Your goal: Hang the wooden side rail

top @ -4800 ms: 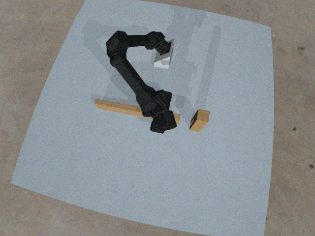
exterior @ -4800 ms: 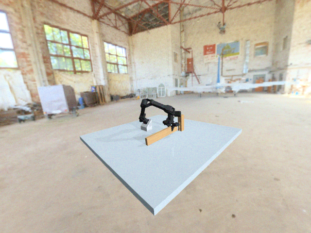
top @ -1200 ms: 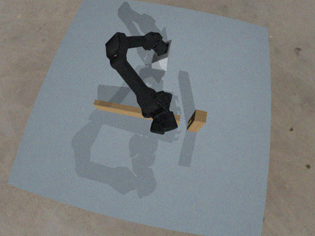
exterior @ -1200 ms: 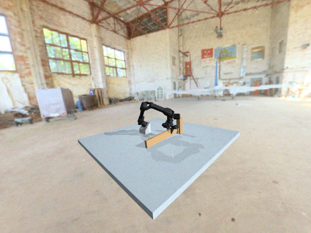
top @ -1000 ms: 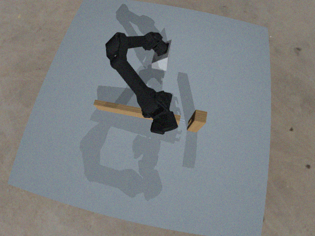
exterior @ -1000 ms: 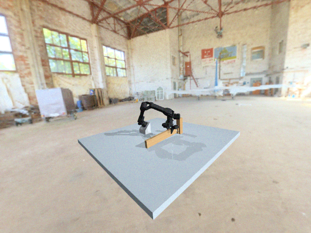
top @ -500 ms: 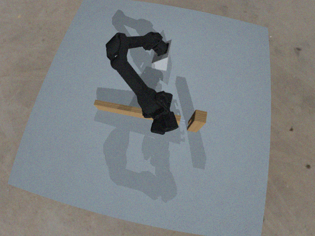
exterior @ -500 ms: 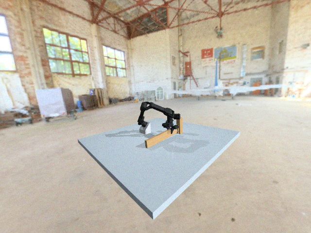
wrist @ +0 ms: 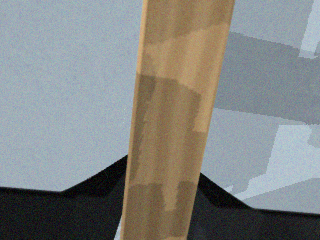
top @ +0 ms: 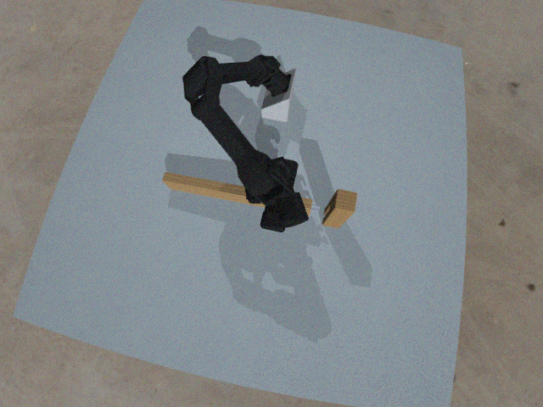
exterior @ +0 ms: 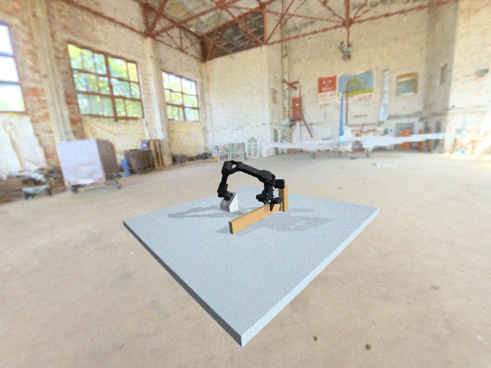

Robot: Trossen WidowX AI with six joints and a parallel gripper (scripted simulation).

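Right now my gripper tip is 160 mm to the right of the headboard post and 40 mm below it.
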